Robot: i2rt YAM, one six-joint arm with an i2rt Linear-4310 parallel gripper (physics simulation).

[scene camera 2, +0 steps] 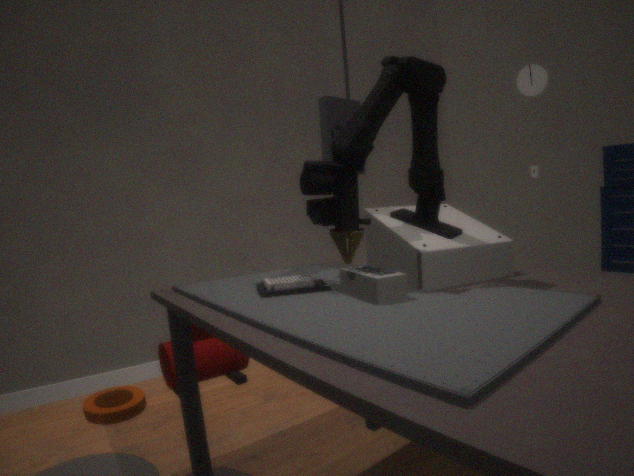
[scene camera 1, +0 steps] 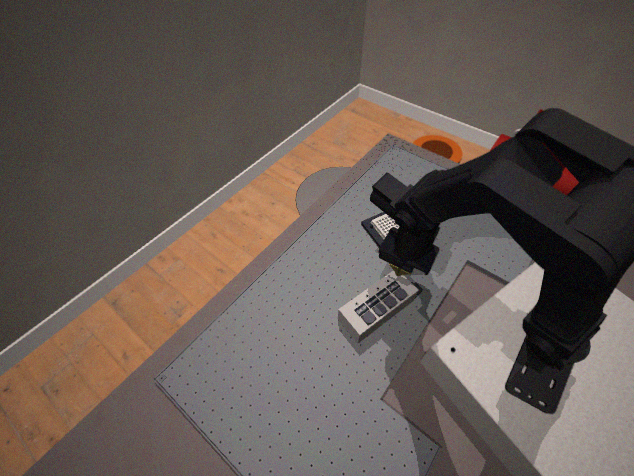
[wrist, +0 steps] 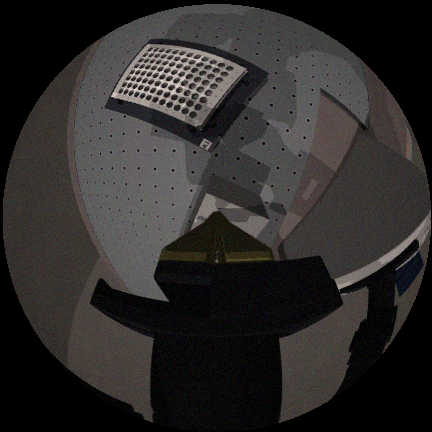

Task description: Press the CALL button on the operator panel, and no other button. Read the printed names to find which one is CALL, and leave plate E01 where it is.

Labels:
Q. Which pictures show my gripper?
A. Scene camera 2, scene camera 1 and the wrist view: all of them.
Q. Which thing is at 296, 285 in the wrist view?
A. My gripper.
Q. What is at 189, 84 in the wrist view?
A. A white plate.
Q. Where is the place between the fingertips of my gripper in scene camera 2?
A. At 348, 263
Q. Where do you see an operator panel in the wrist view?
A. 242, 207

